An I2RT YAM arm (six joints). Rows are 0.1 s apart.
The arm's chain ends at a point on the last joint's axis. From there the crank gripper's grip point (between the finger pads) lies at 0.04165 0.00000 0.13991 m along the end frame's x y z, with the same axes.
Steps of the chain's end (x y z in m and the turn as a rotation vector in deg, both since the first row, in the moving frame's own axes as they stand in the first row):
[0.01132, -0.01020, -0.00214, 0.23, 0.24, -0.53]
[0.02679, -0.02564, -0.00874, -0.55, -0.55, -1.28]
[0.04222, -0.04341, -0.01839, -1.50, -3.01, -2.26]
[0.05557, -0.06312, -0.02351, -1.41, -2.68, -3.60]
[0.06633, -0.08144, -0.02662, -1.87, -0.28, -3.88]
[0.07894, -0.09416, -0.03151, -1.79, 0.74, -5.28]
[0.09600, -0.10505, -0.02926, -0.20, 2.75, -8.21]
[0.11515, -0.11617, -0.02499, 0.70, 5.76, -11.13]
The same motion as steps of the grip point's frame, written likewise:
[0.01190, -0.01115, -0.00232, 0.23, 0.24, -0.53]
[0.02545, -0.02521, -0.00835, -0.55, -0.55, -1.28]
[0.03486, -0.04122, -0.01642, -1.50, -3.01, -2.26]
[0.04901, -0.06207, -0.02173, -1.41, -2.68, -3.60]
[0.06571, -0.07967, -0.02645, -1.87, -0.28, -3.88]
[0.08077, -0.09372, -0.03207, -1.79, 0.74, -5.28]
[0.10225, -0.11099, -0.03140, -0.20, 2.75, -8.21]
[0.12795, -0.12723, -0.02991, 0.70, 5.76, -11.13]

